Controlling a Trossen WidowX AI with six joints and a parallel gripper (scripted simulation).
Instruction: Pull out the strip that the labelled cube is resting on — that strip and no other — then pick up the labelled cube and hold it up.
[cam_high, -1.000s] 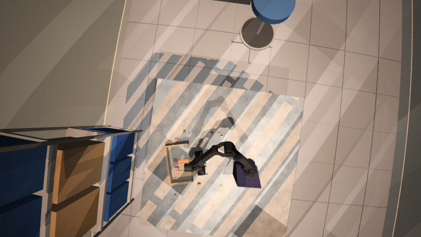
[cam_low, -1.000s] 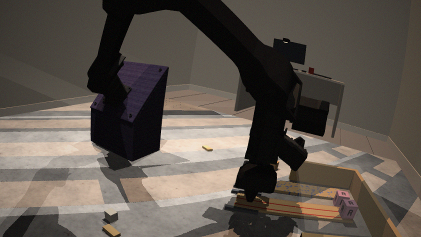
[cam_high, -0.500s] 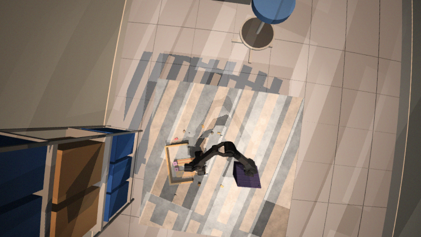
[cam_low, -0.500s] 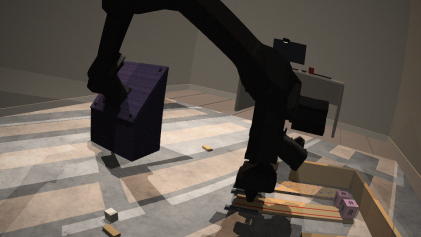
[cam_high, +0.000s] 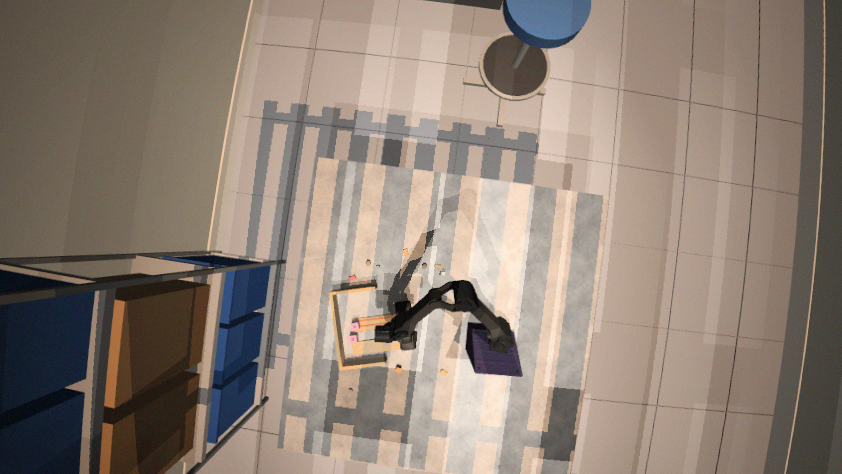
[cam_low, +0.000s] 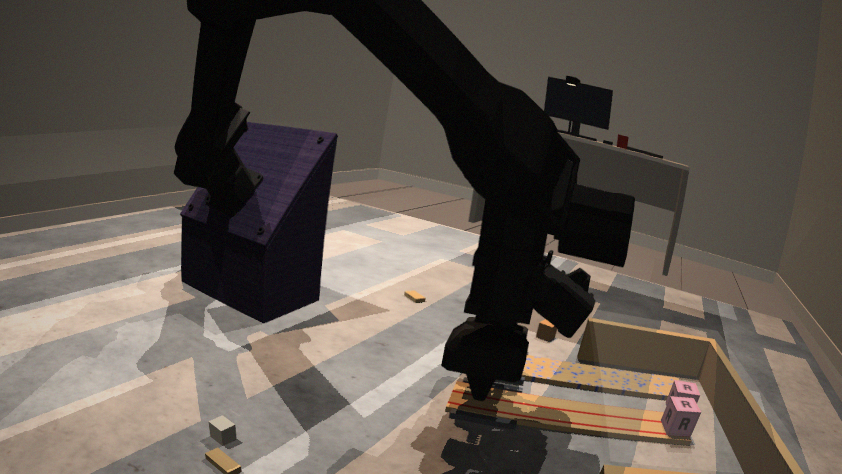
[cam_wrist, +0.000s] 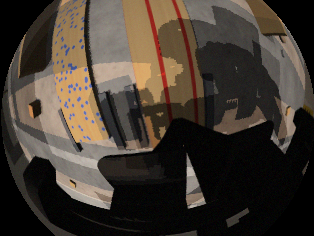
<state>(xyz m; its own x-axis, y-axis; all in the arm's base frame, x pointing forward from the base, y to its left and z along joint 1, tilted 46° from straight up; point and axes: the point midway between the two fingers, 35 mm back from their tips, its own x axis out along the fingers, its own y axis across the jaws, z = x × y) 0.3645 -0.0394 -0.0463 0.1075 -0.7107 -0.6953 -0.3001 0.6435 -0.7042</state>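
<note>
The red-lined strip is 10 cm ahead of my gripper tip and 3 cm to the left of it.
</note>
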